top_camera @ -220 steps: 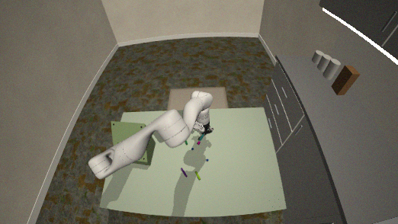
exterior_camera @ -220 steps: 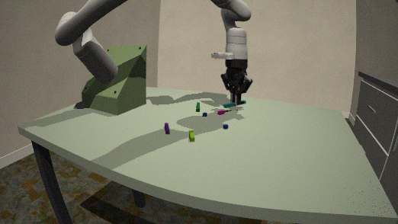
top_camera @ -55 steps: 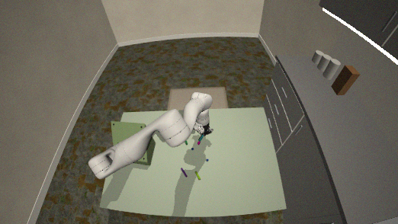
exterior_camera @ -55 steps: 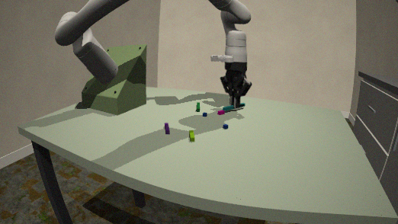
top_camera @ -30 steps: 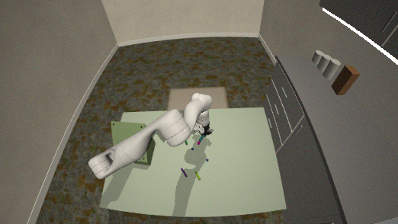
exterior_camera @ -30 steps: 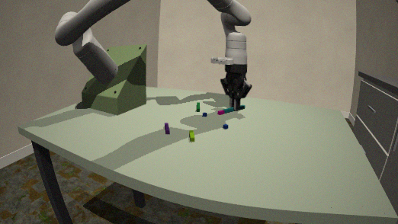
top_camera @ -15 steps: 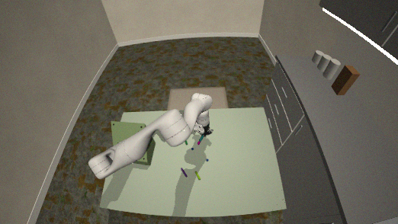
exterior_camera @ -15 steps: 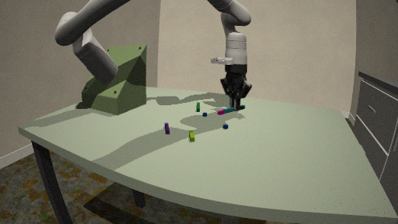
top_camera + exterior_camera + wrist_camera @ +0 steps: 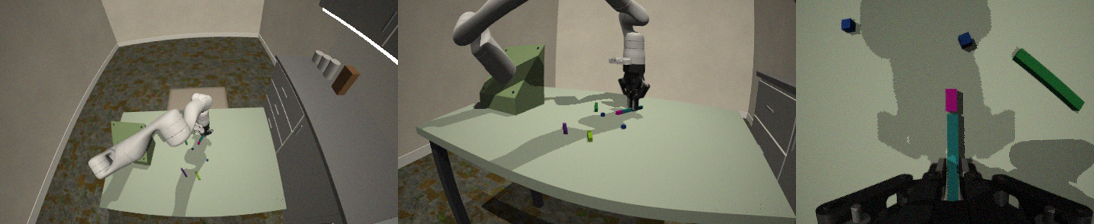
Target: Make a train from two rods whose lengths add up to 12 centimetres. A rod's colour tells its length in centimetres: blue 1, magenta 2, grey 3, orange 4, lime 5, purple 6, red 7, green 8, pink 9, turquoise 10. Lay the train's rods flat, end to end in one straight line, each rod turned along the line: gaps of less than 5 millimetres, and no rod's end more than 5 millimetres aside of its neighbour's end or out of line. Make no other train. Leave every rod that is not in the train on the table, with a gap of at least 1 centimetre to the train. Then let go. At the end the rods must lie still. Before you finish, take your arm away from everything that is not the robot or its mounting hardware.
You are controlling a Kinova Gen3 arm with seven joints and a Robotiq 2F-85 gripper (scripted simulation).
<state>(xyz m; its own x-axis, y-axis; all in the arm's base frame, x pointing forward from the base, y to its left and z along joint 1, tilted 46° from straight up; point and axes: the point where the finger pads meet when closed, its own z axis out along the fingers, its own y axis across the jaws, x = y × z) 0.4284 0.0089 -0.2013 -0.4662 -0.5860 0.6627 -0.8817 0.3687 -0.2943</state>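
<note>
The turquoise rod is 20 mm below my hand. The rest, counted from my hand: magenta rod: 30 mm behind, 60 mm to the right, 20 mm below; green rod: 120 mm behind, 30 mm to the right, 20 mm below; lime rod: 30 mm behind, 280 mm to the right, 20 mm below.
</note>
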